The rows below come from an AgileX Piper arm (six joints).
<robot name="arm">
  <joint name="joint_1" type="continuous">
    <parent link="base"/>
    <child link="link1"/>
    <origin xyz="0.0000 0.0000 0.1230"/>
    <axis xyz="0 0 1"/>
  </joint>
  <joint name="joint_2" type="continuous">
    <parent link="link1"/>
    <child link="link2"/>
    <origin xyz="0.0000 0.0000 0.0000"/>
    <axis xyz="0 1 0"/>
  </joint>
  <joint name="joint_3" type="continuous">
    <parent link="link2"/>
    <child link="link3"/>
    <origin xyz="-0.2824 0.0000 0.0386"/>
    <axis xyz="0 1 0"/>
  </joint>
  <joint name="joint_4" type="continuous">
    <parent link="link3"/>
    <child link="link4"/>
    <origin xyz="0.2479 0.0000 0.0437"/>
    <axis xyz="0.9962 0 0.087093"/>
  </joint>
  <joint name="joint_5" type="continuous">
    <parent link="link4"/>
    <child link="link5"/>
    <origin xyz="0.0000 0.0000 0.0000"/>
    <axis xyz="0 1 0"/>
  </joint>
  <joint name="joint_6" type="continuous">
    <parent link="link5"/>
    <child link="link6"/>
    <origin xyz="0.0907 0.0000 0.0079"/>
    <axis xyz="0.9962 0 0.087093"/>
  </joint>
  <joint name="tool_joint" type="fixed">
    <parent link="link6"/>
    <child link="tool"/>
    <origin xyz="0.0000 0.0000 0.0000" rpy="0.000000 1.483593 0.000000"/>
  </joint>
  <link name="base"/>
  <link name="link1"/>
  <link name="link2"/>
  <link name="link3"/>
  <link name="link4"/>
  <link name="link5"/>
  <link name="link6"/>
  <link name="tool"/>
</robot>
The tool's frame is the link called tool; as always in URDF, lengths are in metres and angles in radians. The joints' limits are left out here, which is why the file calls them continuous.
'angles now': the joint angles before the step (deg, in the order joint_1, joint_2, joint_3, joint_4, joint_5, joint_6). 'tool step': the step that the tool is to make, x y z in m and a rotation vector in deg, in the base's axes. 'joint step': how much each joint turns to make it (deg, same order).
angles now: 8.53 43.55 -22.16 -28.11 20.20 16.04
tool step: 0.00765 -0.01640 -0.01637 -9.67 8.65 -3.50
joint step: -3.46 5.50 0.00 -8.44 5.11 0.39
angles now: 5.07 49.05 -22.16 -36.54 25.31 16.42
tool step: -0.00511 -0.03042 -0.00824 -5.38 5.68 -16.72
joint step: -4.88 3.24 0.00 -12.84 10.83 14.90
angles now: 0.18 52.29 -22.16 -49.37 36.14 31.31
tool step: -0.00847 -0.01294 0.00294 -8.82 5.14 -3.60
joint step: -0.28 0.00 0.00 -6.59 8.48 0.01
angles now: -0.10 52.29 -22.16 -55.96 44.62 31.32
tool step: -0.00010 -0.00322 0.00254 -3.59 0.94 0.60
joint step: 0.00 0.10 0.00 -3.34 1.28 -0.24
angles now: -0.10 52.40 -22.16 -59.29 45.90 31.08
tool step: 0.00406 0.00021 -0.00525 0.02 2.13 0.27
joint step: 0.00 2.15 0.00 0.00 -0.23 -0.15
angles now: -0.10 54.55 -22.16 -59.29 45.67 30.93
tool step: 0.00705 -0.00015 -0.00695 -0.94 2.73 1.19
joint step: 0.00 3.25 0.00 -1.57 -0.77 0.23
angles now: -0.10 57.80 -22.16 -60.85 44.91 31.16
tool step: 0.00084 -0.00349 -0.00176 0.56 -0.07 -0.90
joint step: -1.79 0.65 0.00 -0.09 -1.27 0.16
